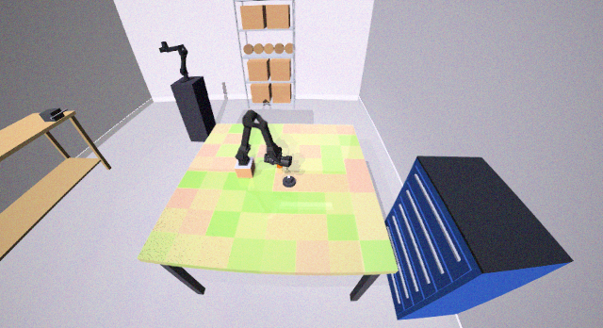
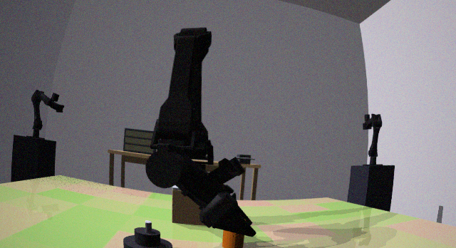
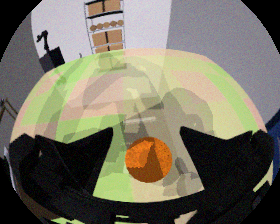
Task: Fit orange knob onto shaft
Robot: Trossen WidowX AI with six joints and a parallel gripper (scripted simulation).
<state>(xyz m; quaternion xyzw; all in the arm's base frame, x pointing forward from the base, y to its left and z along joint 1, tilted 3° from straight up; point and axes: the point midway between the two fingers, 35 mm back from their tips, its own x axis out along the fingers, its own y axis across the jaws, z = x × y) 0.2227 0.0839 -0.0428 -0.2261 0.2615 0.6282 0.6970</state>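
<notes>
Now: gripper tip 10 mm past the orange knob and 30 mm to the left of it. From my gripper tip the other things lie so: round black pedestal (80 mm ahead, 180 mm to the right, 10 mm below).
</notes>
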